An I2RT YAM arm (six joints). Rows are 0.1 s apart.
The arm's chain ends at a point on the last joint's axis. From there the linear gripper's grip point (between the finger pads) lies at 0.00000 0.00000 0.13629 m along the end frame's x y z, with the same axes.
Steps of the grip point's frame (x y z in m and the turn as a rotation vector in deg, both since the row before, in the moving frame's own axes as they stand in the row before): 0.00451 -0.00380 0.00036 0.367 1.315 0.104; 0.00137 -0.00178 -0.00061 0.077 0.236 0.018; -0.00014 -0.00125 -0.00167 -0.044 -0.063 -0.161; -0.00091 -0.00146 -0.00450 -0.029 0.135 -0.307; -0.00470 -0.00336 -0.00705 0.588 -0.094 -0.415; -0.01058 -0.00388 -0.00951 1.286 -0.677 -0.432; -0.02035 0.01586 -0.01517 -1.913 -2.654 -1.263
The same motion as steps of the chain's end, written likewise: 0.00138 -0.00293 0.00040 0.367 1.315 0.104; 0.00081 -0.00160 -0.00061 0.077 0.236 0.018; 0.00001 -0.00135 -0.00167 -0.044 -0.063 -0.161; -0.00123 -0.00153 -0.00450 -0.029 0.135 -0.307; -0.00447 -0.00196 -0.00704 0.588 -0.094 -0.415; -0.00896 -0.00083 -0.00947 1.286 -0.677 -0.432; -0.01409 0.01124 -0.01495 -1.913 -2.654 -1.263
